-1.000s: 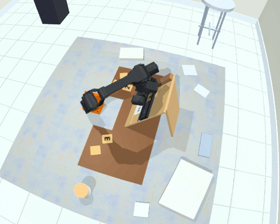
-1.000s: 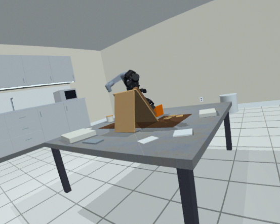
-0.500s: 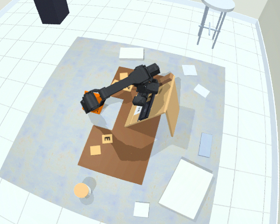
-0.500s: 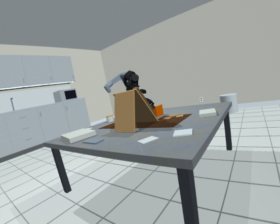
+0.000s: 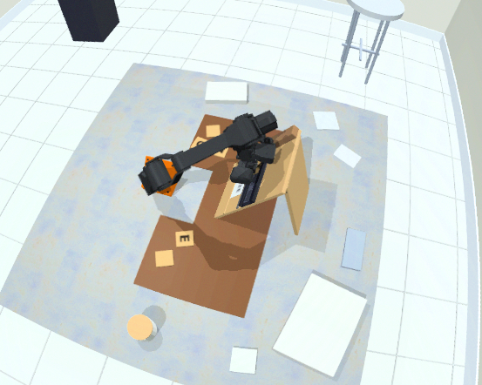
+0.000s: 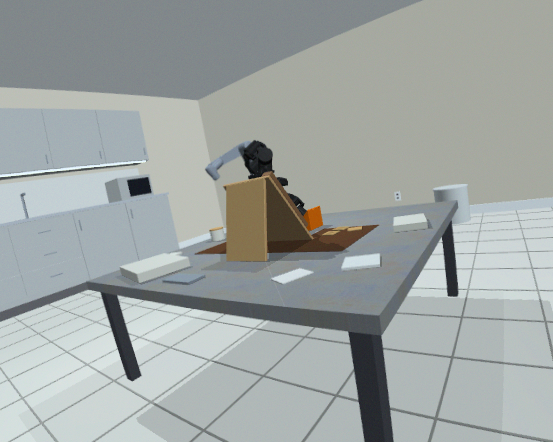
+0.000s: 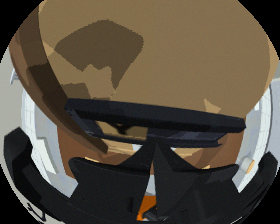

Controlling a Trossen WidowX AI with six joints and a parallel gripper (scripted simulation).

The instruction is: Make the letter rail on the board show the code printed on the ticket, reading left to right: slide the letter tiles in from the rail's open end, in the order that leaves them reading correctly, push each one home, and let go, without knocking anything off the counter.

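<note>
Now: gripper tip 80 mm above the white ticket, 40 mm past it and 10 mm to the left of it. Also, from my gripper tip: grey card: 400 mm ahead, 170 mm below, 120 mm to the right; then white box: 410 mm to the right, 310 mm ahead, 160 mm below; then brown mat: 170 mm below, 140 mm behind, 30 mm to the right.
</note>
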